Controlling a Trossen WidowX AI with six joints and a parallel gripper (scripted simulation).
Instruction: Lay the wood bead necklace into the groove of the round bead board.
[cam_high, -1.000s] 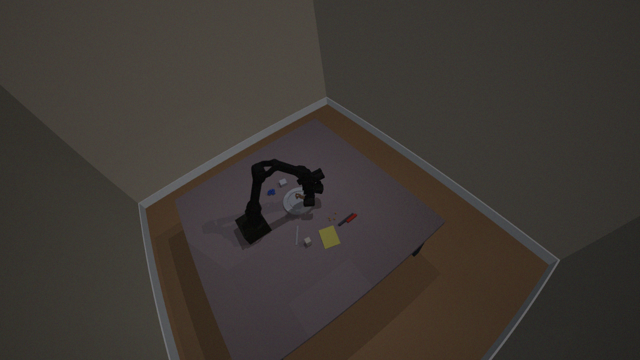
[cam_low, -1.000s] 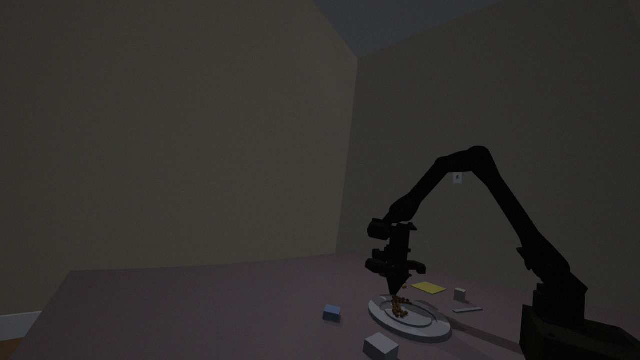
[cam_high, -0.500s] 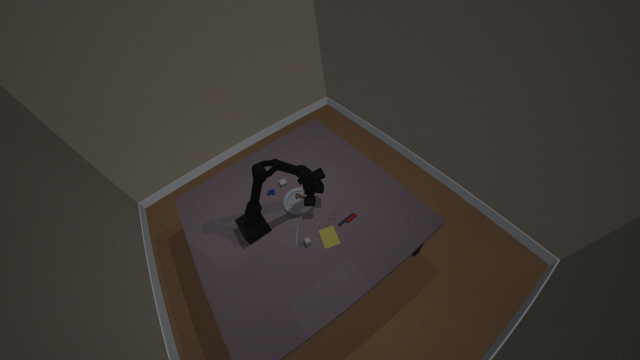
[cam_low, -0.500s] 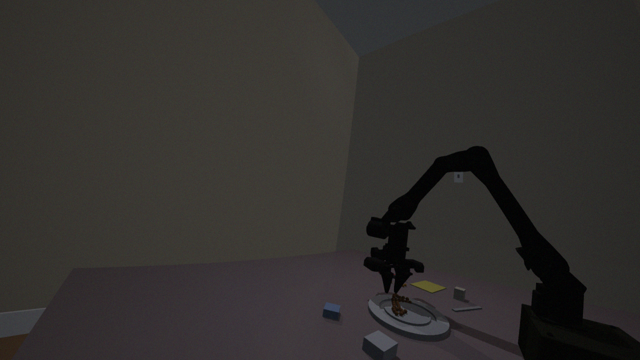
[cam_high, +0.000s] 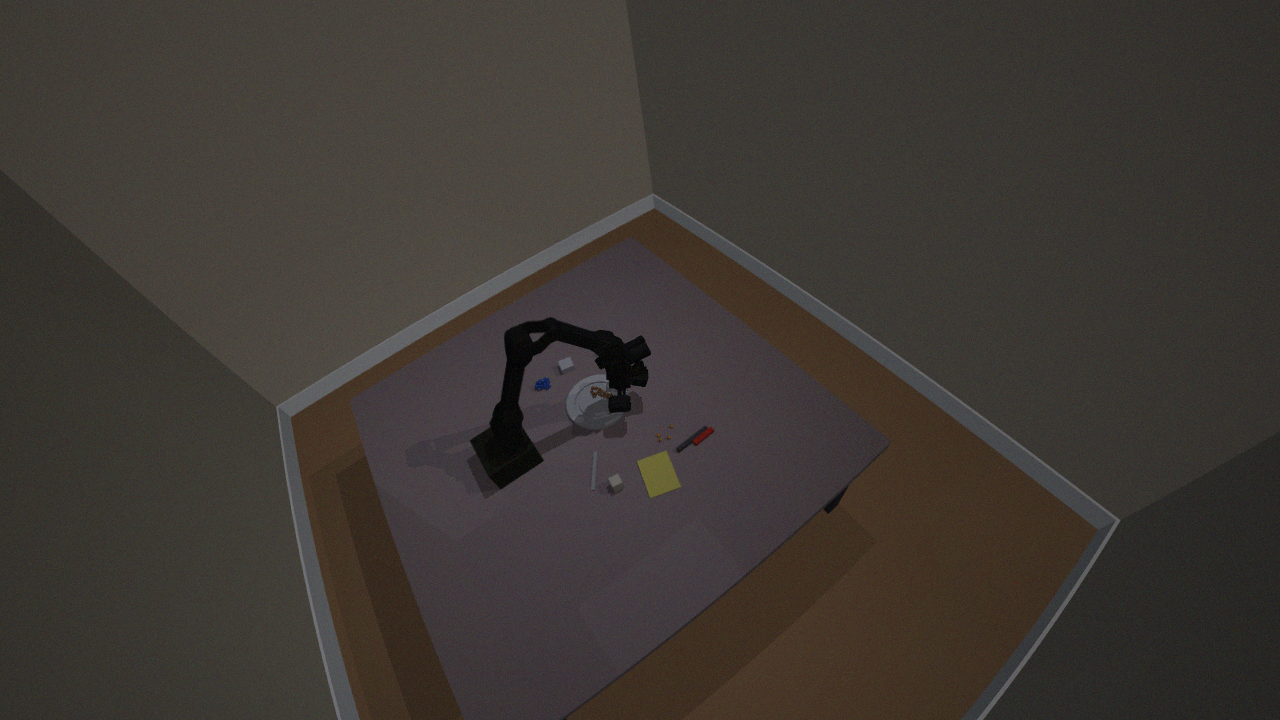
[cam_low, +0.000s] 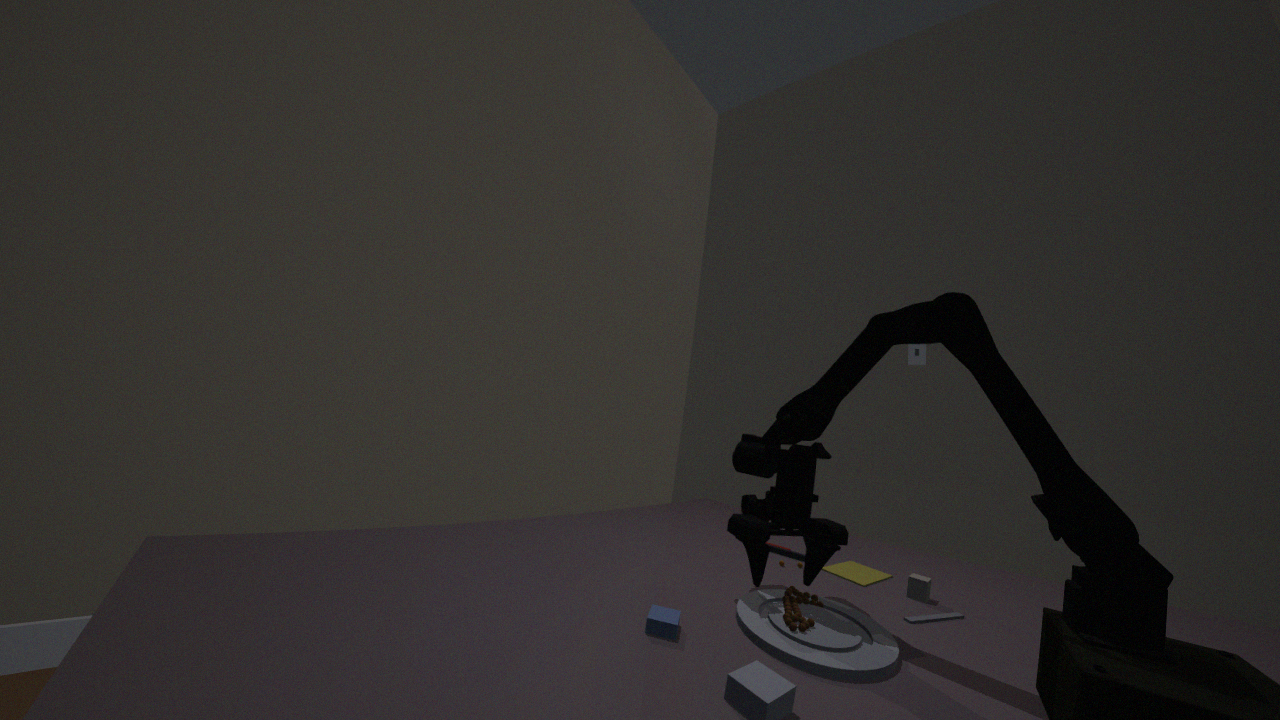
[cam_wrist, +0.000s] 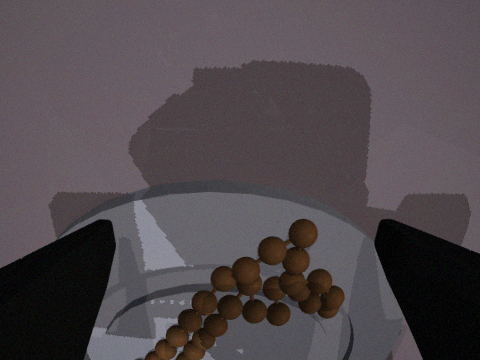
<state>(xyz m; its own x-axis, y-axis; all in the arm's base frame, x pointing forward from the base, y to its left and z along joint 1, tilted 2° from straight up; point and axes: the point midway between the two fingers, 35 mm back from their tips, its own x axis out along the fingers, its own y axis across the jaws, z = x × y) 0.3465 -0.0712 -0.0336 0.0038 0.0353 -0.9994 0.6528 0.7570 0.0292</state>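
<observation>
The round bead board is 60 mm behind my gripper tip, 70 mm to the left of it and 10 mm below it. The rest, counted from my gripper tip: red-and-black tool 70 mm ahead, 250 mm to the right, 20 mm below; blue block 80 mm ahead, 210 mm to the left, 10 mm below; thin stick 210 mm behind, 110 mm to the right, 20 mm below.
</observation>
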